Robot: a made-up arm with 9 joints.
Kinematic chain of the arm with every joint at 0, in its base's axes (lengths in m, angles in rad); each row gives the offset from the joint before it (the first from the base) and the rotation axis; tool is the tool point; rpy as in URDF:
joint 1: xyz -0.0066 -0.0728 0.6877 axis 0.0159 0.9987 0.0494
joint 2: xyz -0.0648 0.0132 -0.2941 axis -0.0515 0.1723 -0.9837
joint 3: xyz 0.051 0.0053 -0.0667 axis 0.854 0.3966 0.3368
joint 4: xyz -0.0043 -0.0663 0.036 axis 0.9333 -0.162 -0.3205
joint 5: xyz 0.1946 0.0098 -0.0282 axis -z
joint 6: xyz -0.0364 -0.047 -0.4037 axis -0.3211 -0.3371 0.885
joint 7: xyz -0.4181 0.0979 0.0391 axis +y
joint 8: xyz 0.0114 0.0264 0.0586 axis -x
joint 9: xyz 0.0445 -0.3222 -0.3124 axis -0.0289 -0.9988 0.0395
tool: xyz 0.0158 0.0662 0.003 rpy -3.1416 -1.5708 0
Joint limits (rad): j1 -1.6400..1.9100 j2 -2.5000..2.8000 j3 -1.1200..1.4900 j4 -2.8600..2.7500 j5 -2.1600..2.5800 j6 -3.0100..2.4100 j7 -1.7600..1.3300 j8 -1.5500..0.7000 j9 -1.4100..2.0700
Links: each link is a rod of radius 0.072 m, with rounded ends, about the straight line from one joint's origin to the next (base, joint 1, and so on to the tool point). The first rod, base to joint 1, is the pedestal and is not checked.
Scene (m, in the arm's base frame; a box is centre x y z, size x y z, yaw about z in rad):
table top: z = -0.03
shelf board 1: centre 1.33 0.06 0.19 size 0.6 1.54 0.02 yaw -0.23
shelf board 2: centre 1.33 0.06 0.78 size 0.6 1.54 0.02 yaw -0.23
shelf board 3: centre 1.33 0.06 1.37 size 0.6 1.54 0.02 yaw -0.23
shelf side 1: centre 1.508 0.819 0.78 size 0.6 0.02 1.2 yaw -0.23
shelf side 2: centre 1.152 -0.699 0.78 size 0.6 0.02 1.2 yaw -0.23
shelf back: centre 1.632 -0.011 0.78 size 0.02 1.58 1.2 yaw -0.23
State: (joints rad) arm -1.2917 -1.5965 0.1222 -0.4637 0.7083 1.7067 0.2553 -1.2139 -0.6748
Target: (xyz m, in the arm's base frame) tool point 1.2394 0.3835 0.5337
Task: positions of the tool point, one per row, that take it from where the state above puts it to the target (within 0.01 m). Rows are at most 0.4 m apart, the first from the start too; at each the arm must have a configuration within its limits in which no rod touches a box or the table.
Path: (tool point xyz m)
1: 0.9624 -0.0398 1.0632
2: 0.7922 -0.0318 1.0532
3: 0.8848 0.2446 0.8524
4: 0.8764 0.4685 0.5337
5: 1.0088 0.4742 0.5194
6: 1.1319 0.4457 0.5187
7: 1.2394 0.3835 0.5338

